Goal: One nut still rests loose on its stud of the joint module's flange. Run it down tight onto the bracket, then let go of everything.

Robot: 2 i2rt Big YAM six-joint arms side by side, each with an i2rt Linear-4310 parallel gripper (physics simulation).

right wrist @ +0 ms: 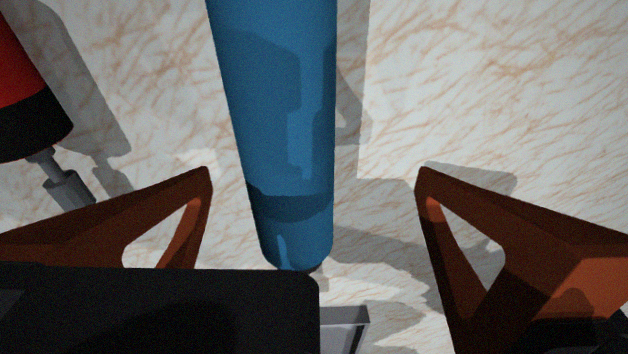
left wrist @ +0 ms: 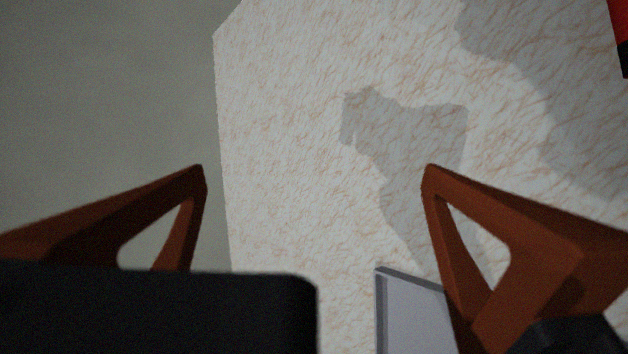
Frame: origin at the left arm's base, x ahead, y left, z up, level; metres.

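Seen in the pictures: left gripper, fingertip midpoint: (left wrist: 313, 176); right gripper, fingertip midpoint: (right wrist: 313, 178).
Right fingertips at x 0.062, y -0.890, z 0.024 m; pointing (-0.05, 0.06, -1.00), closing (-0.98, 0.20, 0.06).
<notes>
A point is followed by its place in that frame.
A blue cylindrical driver (right wrist: 285, 125) {x 0.065, y -0.927, z 0.041 m} fills the middle of the right wrist view, between the fingers of my right gripper (right wrist: 313, 178) {x 0.062, y -0.890, z 0.024 m}; the gripper is open, with space on both sides of the handle. The tip of the blue driver is hidden behind the dark gripper body. A red and black nut driver (right wrist: 30, 115) {x 0.159, y -0.946, z 0.024 m} with a grey socket lies at the left of the right wrist view. My left gripper (left wrist: 313, 176) {x 0.287, y -0.912, z 0.197 m} is open and empty above the table. The joint module, its flange, the bracket and the nut do not show in either view.
A grey tray (left wrist: 415, 315) {x 0.415, y -0.761, z 0.004 m} (right wrist: 345, 316) {x 0.067, y -0.719, z 0.009 m} shows partly at the bottom of both views. The marbled table (left wrist: 290, 150) {x 0.605, y -1.006, z 0.000 m} ends at an edge on the left of the left wrist view. A red and black object (left wrist: 620, 25) {x 0.185, y -0.965, z 0.028 m} shows at that view's top right corner.
</notes>
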